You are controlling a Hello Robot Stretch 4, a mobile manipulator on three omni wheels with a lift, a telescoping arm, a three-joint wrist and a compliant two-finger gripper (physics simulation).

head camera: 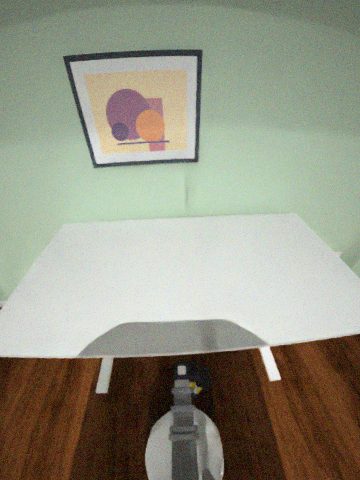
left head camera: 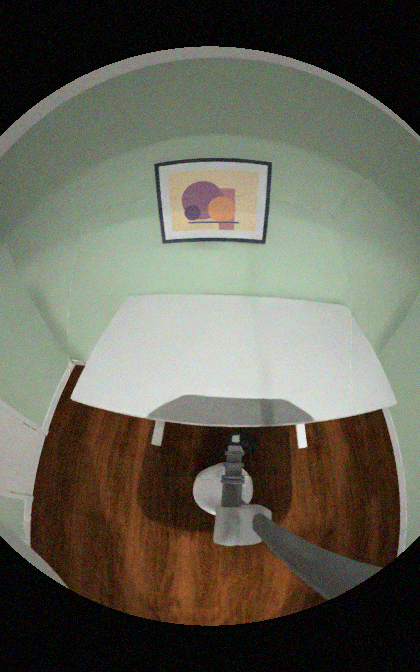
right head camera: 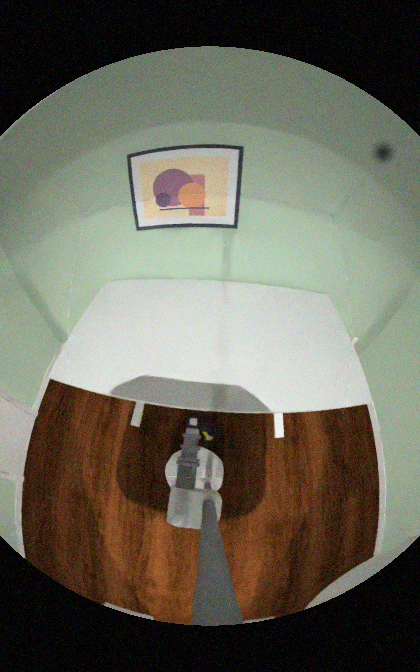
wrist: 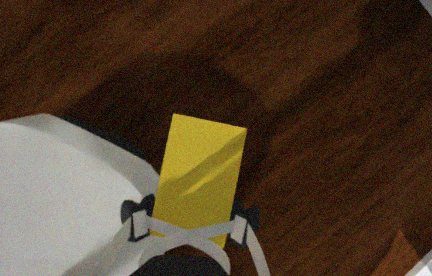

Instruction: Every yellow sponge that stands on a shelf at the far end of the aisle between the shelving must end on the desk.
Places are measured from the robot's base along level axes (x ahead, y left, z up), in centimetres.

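Pixels of known places: gripper, fingertip midpoint: point(wrist: 191, 211).
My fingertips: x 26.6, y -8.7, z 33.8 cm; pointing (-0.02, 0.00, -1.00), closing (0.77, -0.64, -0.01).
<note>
Behind a point stands the place of what it marks.
A yellow sponge point(wrist: 202, 170) {y -5.9, x 29.9, z 37.5 cm} is held between the two fingertips of my gripper point(wrist: 191, 211) {y -8.7, x 26.6, z 33.8 cm}, which is shut on it, over the robot's own base. In the head camera view a small yellow part of the sponge point(head camera: 198, 388) shows beside the wrist; it also shows in the right head camera view point(right head camera: 207, 435). The white desk point(head camera: 195, 270) {y -7.6, x 60.5, z 92.2 cm} point(left head camera: 225, 350) point(right head camera: 210, 330) stands directly in front of the robot, and its front edge is just beyond the gripper. The gripper is low, in the shadow near the front edge. The shelving does not show in these views.
A grey shadow lies along the desk's front edge. Two white desk feet point(head camera: 270, 363) point(left head camera: 301, 436) point(right head camera: 279, 425) show below it. A framed picture point(head camera: 145, 107) {y 12.2, x 104.5, z 150.5 cm} point(left head camera: 213, 201) point(right head camera: 186, 188) hangs on the green wall behind the desk. The robot's round white base point(head camera: 165, 445) {y 9.9, x 3.5, z 18.7 cm} stands on the wooden floor.
</note>
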